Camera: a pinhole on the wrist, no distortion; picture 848 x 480 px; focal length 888.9 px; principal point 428.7 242.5 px. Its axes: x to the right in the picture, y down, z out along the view. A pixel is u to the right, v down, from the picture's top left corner.
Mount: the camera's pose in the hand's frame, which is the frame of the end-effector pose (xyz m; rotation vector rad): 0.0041 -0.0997 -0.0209 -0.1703 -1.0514 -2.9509
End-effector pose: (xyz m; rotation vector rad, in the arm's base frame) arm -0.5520 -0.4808 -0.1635 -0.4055 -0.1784 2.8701
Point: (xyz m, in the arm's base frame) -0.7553 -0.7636 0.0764
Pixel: 418 96
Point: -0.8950 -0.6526 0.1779
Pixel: 224 362
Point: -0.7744 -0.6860 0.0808
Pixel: 344 196
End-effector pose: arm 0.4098 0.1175 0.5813 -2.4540 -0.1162 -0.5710
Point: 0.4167 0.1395 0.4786
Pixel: 737 30
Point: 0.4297 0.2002 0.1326
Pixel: outside the picture
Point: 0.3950 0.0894 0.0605
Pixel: outside the picture
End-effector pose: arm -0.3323 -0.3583 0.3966 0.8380 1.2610 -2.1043
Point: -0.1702 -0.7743 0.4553
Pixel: 691 172
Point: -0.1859 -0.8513 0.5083
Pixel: 706 281
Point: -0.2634 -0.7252 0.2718
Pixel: 335 48
